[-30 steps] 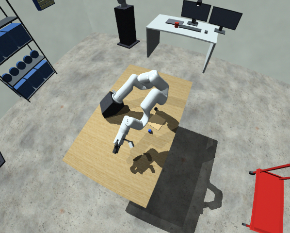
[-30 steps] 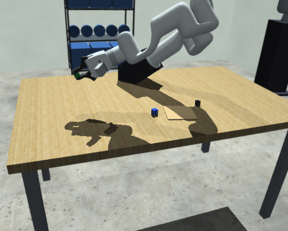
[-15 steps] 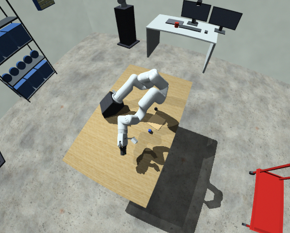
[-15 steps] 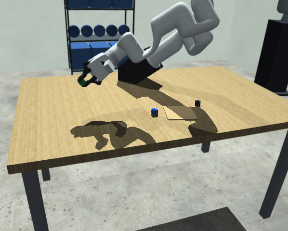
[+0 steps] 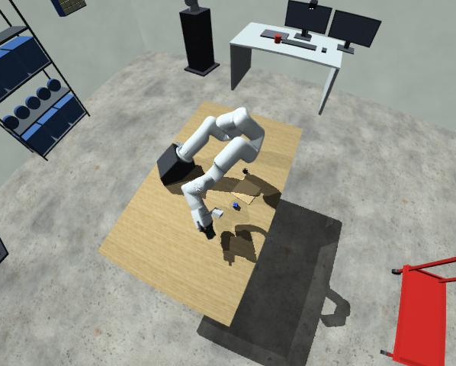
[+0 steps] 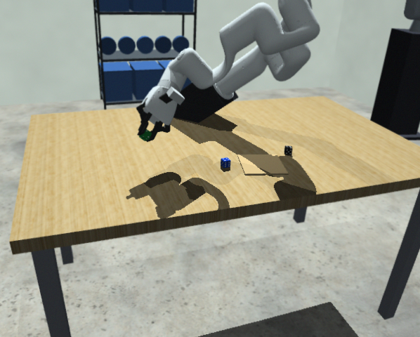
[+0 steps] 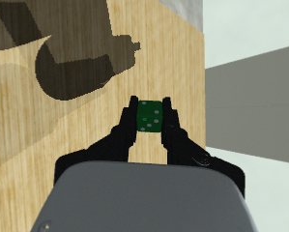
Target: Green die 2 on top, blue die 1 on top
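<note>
My hand is 10 mm past the blue die, 250 mm to the right of it and 120 mm above it. The rest, counted from my hand: black die: 100 mm behind, 490 mm to the left, 120 mm below; tan mat: 20 mm behind, 370 mm to the left, 130 mm below; green die: 10 mm to the right, 10 mm below.
</note>
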